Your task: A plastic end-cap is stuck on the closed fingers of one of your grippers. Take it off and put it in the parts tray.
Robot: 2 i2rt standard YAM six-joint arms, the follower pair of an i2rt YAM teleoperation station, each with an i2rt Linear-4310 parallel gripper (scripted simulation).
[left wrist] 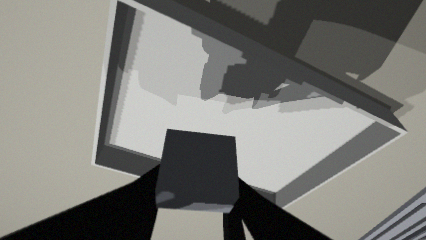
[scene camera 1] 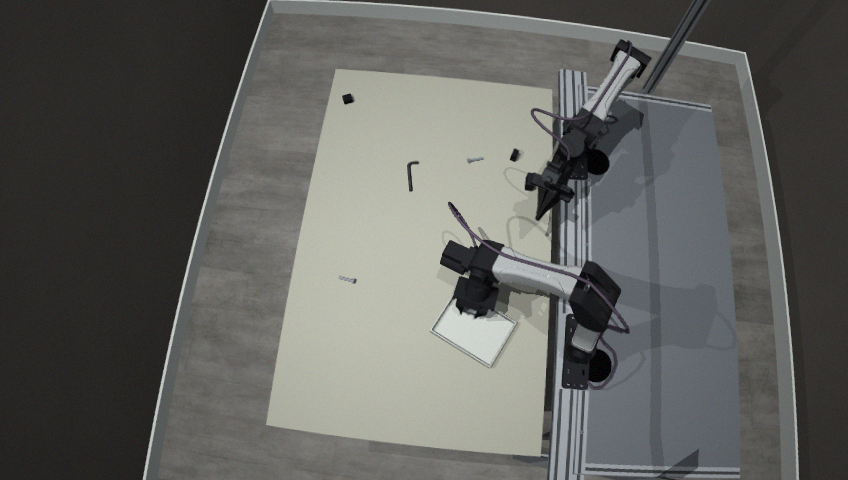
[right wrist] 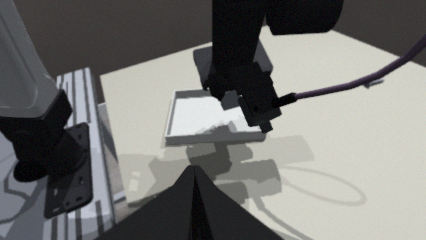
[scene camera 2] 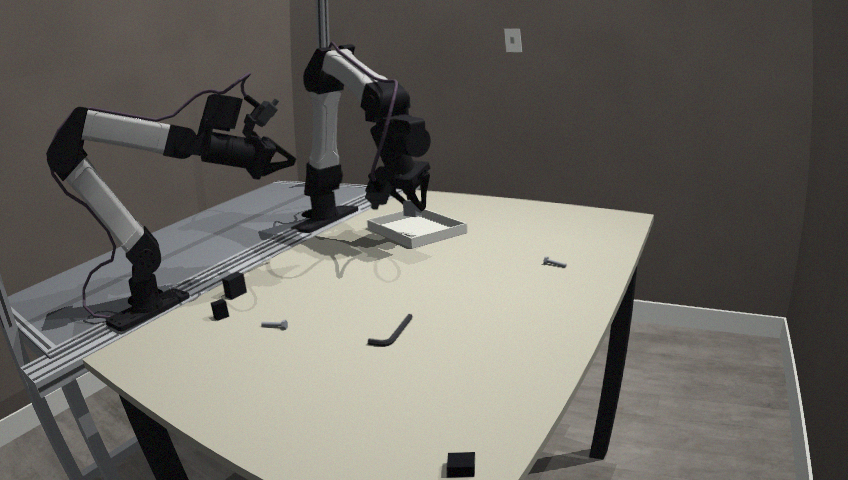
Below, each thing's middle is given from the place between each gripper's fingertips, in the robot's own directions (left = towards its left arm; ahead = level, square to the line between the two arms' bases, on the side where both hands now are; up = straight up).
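You'd find the white parts tray (scene camera 1: 483, 337) 6 cm below my left hand (scene camera 1: 468, 314), 2 cm behind it and 2 cm to the left of it. That left hand is 1 cm to the left of the grey end-cap (left wrist: 198, 171).
From my right hand (scene camera 2: 294, 161), the grey end-cap is 14 cm below, 14 cm ahead and 20 cm to the left. The white parts tray is 20 cm below my right hand, 24 cm to the left of it and 12 cm ahead of it.
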